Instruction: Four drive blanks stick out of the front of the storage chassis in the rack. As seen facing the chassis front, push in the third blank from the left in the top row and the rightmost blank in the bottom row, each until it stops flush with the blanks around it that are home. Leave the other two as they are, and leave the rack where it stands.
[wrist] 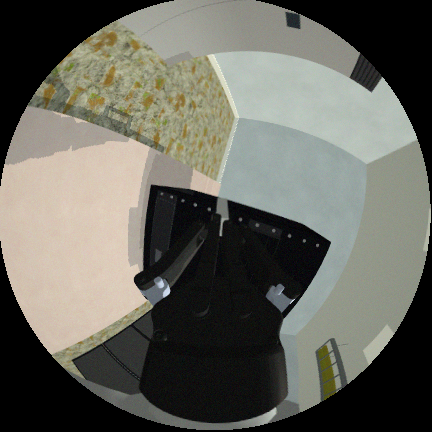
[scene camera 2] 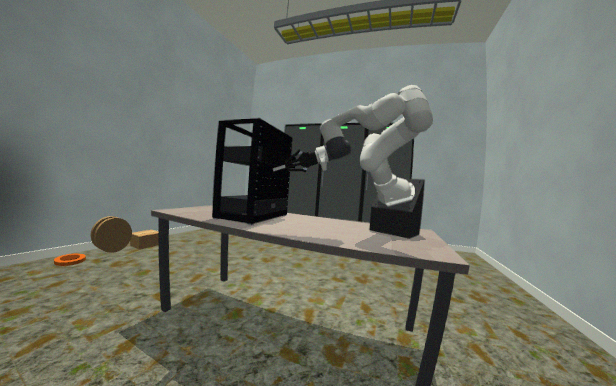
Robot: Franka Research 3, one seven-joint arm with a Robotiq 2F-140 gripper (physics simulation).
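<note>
The black rack (scene camera 2: pixel 253 170) (wrist: pixel 312 257) stands upright on the left part of the table. My gripper (scene camera 2: pixel 278 169) (wrist: pixel 221 205) is shut and empty; its pale fingertips are together. In scene camera 2 it is at about mid-height of the rack, close to the rack's front side. In the wrist view the fingertips show against the dark rack front, near a column of small light dots. The storage chassis and its four drive blanks cannot be made out in the dark rack front, and my fingers and gripper body hide much of it. Whether the fingertips touch anything cannot be told.
The rack stands on the table (scene camera 2: pixel 320 227) (wrist: pixel 75 215). A dark unit (scene camera 2: pixel 270 205) sits low in the rack. The arm's black base block (scene camera 2: pixel 395 221) is on the table's right part. Tall dark cabinets (scene camera 2: pixel 342 175) (wrist: pixel 115 357) stand behind the table.
</note>
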